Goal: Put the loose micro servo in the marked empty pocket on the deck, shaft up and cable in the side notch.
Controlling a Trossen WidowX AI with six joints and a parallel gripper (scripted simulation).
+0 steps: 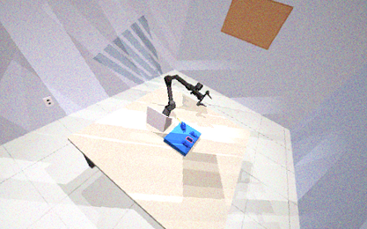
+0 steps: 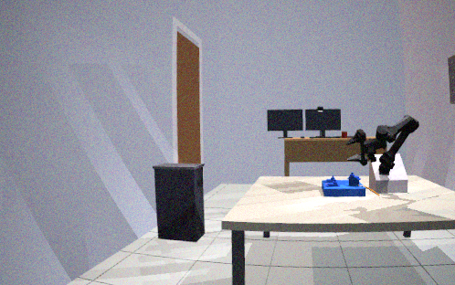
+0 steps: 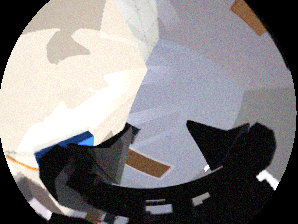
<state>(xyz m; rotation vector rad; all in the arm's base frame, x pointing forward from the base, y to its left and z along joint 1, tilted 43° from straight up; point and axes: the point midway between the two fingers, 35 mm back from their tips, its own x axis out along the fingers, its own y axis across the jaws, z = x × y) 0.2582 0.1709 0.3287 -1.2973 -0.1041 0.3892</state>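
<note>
The blue deck is 60 mm behind my gripper tip, 370 mm to the right of it and 250 mm below it.
</note>
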